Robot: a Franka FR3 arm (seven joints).
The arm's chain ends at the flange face. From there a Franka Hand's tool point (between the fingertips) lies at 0.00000 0.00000 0.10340 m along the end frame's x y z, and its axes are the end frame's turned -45 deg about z.
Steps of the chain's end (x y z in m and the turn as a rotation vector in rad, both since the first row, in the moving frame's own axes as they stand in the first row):
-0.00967 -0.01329 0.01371 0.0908 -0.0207 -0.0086
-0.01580 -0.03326 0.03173 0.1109 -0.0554 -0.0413
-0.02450 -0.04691 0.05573 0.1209 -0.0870 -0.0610
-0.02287 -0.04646 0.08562 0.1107 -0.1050 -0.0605
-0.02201 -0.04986 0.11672 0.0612 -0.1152 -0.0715
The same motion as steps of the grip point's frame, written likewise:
0.00764 -0.02440 0.01326 0.0788 0.0496 -0.0086
0.01614 -0.04690 0.03094 0.1176 0.0392 -0.0413
0.01785 -0.06570 0.05459 0.1470 0.0240 -0.0610
0.01662 -0.06474 0.08442 0.1525 0.0040 -0.0605
0.01530 -0.06353 0.11584 0.1247 -0.0382 -0.0715

